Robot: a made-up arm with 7 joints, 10 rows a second.
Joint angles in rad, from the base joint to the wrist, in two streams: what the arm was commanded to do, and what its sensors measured. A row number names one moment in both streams.
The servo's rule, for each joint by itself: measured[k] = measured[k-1] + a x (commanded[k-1-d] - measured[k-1]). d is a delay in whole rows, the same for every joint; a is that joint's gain. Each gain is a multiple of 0.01, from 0.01 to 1. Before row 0 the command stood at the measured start. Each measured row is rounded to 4 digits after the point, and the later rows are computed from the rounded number. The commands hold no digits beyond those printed.
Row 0, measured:
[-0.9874, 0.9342, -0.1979, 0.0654, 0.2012, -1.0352, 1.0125]
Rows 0 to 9, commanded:
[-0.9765, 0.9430, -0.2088, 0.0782, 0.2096, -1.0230, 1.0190]
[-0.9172, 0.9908, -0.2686, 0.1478, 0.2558, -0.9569, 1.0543]
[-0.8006, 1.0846, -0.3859, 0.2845, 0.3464, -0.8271, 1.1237]
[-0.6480, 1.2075, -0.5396, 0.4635, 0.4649, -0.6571, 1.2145]
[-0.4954, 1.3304, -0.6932, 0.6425, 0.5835, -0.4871, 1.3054]
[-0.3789, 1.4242, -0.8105, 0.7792, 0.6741, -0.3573, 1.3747]
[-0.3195, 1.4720, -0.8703, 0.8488, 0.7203, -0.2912, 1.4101]
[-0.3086, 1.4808, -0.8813, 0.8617, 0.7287, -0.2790, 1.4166]
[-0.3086, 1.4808, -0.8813, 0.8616, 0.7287, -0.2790, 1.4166]
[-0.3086, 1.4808, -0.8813, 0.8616, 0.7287, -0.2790, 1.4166]
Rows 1 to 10, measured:
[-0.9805, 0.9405, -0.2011, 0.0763, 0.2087, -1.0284, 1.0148]
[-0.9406, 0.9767, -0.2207, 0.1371, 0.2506, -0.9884, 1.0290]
[-0.8524, 1.0544, -0.2686, 0.2624, 0.3359, -0.8981, 1.0631]
[-0.7236, 1.1646, -0.3472, 0.4333, 0.4507, -0.7631, 1.1176]
[-0.5798, 1.2840, -0.4475, 0.6111, 0.5689, -0.6085, 1.1852]
[-0.4532, 1.3849, -0.5528, 0.7540, 0.6625, -0.4678, 1.2534]
[-0.3690, 1.4476, -0.6449, 0.8346, 0.7139, -0.3689, 1.3098]
[-0.3309, 1.4715, -0.7135, 0.8576, 0.7271, -0.3186, 1.3482]
[-0.3169, 1.4782, -0.7622, 0.8610, 0.7285, -0.2964, 1.3728]
[-0.3117, 1.4801, -0.7967, 0.8615, 0.7287, -0.2867, 1.3886]
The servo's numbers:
d 0
a 0.63 0.72 0.29 0.85 0.89 0.56 0.36

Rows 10 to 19, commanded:
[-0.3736, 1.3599, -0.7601, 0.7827, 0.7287, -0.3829, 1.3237]
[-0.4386, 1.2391, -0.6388, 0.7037, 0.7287, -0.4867, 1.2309]
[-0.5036, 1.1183, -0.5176, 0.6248, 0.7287, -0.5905, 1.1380]
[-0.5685, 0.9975, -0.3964, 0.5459, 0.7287, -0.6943, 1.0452]
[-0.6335, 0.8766, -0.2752, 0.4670, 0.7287, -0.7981, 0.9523]
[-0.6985, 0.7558, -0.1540, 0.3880, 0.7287, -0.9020, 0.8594]
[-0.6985, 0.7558, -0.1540, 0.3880, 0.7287, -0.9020, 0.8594]
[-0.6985, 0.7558, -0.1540, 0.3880, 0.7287, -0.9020, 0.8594]
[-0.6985, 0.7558, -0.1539, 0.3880, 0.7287, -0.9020, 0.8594]
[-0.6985, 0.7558, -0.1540, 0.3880, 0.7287, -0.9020, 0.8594]
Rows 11 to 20, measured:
[-0.3507, 1.3936, -0.7861, 0.7945, 0.7287, -0.3406, 1.3652]
[-0.4061, 1.2824, -0.7434, 0.7173, 0.7287, -0.4224, 1.3169]
[-0.4675, 1.1642, -0.6779, 0.6387, 0.7287, -0.5165, 1.2525]
[-0.5311, 1.0442, -0.5963, 0.5598, 0.7287, -0.6161, 1.1779]
[-0.5956, 0.9235, -0.5032, 0.4809, 0.7287, -0.7180, 1.0967]
[-0.6604, 0.8028, -0.4019, 0.4019, 0.7287, -0.8210, 1.0113]
[-0.6844, 0.7690, -0.3300, 0.3901, 0.7287, -0.8664, 0.9566]
[-0.6933, 0.7595, -0.2790, 0.3883, 0.7287, -0.8863, 0.9216]
[-0.6966, 0.7568, -0.2427, 0.3880, 0.7287, -0.8951, 0.8992]
[-0.6978, 0.7561, -0.2170, 0.3880, 0.7287, -0.8990, 0.8849]

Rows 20 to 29, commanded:
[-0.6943, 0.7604, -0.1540, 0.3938, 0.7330, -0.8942, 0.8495]
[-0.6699, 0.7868, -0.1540, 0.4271, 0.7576, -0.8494, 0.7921]
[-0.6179, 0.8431, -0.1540, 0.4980, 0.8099, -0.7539, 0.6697]
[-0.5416, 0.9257, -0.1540, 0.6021, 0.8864, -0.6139, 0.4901]
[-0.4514, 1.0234, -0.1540, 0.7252, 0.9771, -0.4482, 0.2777]
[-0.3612, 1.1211, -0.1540, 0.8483, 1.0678, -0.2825, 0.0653]
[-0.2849, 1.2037, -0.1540, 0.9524, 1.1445, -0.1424, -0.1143]
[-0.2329, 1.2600, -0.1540, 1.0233, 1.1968, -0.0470, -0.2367]
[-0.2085, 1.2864, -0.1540, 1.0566, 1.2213, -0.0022, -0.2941]
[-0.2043, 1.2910, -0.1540, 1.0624, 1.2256, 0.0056, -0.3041]
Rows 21 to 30, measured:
[-0.6956, 0.7592, -0.1987, 0.3929, 0.7325, -0.8963, 0.8722]
[-0.6794, 0.7791, -0.1857, 0.4220, 0.7548, -0.8700, 0.8434]
[-0.6407, 0.8252, -0.1765, 0.4866, 0.8038, -0.8050, 0.7809]
[-0.5783, 0.8976, -0.1700, 0.5848, 0.8773, -0.6980, 0.6762]
[-0.4984, 0.9882, -0.1654, 0.7041, 0.9661, -0.5581, 0.5327]
[-0.4120, 1.0839, -0.1621, 0.8267, 1.0566, -0.4038, 0.3644]
[-0.3319, 1.1702, -0.1598, 0.9335, 1.1348, -0.2574, 0.1921]
[-0.2695, 1.2349, -0.1581, 1.0098, 1.1900, -0.1396, 0.0377]
[-0.2311, 1.2720, -0.1569, 1.0496, 1.2179, -0.0627, -0.0817]
[-0.2142, 1.2857, -0.1561, 1.0605, 1.2248, -0.0245, -0.1618]

